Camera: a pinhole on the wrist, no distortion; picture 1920 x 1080 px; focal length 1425.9 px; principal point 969.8 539.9 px. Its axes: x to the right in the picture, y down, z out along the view. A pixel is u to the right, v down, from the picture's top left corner.
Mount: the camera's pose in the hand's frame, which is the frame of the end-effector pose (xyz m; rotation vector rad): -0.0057 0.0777 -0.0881 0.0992 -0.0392 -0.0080
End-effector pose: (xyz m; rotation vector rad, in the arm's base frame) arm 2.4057 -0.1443 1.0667 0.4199 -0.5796 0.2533
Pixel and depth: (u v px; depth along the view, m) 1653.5 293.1 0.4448
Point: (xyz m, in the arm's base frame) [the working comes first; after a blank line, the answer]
In the camera's frame: 0.2133 -0.0770 0.4448

2.4060 -0.3225 1.4300
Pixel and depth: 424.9 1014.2 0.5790
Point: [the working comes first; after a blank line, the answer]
In the camera's frame: -0.2213 0.1926 0.5790

1.8940 -0.2073 1.3667
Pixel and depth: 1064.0 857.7 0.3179
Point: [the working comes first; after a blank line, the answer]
In the camera's frame: 0.0210 0.0709 0.3179

2.2560 -0.1470 1.2830
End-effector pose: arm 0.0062 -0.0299 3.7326 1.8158 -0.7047 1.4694
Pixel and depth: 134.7 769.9 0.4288
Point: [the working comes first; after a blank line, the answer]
In the camera's frame: -0.2511 0.0692 0.4288

0.0687 -0.3623 3.4427
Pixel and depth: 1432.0 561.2 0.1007
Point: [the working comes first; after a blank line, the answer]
In the camera's frame: 0.0326 0.0015 0.1007

-0.0337 -0.0828 3.7653
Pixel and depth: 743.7 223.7 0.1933
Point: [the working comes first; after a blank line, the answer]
In the camera's frame: -0.0307 -0.0429 0.1933

0.0439 -0.1180 3.6800
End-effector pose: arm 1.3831 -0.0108 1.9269 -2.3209 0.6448 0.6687
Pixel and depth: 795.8 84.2 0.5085
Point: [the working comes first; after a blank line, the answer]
In the camera's frame: -0.0621 -0.1625 0.5085

1.2786 0.3756 1.7698
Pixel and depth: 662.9 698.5 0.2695
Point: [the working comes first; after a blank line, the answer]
In the camera's frame: -0.0580 0.0300 0.2695

1.2263 0.0766 1.8150
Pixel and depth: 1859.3 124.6 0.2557
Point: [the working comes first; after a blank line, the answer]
In the camera's frame: 0.1595 -0.0745 0.2557

1.4561 0.0784 1.7399
